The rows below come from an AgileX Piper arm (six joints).
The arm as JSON. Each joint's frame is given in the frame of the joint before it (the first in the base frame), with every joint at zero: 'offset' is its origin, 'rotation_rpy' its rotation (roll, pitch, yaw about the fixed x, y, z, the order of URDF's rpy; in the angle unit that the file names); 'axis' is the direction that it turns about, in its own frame. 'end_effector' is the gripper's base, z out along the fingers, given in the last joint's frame.
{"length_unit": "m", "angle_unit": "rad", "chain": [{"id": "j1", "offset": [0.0, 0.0, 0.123], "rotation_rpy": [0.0, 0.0, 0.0], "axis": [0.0, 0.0, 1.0]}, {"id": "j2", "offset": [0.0, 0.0, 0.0], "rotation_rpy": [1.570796, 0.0, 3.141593], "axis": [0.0, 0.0, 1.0]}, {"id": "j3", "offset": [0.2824, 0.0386, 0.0], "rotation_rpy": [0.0, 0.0, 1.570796], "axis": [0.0, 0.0, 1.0]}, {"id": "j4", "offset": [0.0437, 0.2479, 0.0], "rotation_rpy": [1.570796, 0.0, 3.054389], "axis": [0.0, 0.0, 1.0]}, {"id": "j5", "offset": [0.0, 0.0, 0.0], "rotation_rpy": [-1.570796, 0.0, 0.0], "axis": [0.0, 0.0, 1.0]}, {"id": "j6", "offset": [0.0, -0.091, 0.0], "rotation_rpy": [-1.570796, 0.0, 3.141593], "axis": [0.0, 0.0, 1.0]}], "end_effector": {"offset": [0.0, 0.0, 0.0], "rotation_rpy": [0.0, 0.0, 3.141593]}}
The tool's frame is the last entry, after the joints.
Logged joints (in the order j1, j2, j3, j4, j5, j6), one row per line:
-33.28 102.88 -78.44 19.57 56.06 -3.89
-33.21 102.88 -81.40 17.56 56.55 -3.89
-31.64 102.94 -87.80 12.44 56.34 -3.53
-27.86 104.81 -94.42 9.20 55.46 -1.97
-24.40 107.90 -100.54 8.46 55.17 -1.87
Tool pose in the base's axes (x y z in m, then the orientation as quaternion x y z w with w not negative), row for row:
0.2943 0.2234 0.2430 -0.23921 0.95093 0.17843 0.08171
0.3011 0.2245 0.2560 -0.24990 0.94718 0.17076 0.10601
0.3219 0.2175 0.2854 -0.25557 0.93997 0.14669 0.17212
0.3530 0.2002 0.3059 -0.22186 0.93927 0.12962 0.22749
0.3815 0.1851 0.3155 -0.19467 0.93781 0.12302 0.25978
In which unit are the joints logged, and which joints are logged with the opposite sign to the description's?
The joints are logged in degrees. Opposite sign: j1.
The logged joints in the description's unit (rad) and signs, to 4 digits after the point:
0.5808 1.7956 -1.3690 0.3416 0.9784 -0.0679
0.5796 1.7956 -1.4207 0.3065 0.9870 -0.0679
0.5522 1.7966 -1.5324 0.2171 0.9833 -0.0616
0.4862 1.8293 -1.6479 0.1606 0.9680 -0.0344
0.4259 1.8832 -1.7548 0.1477 0.9629 -0.0326

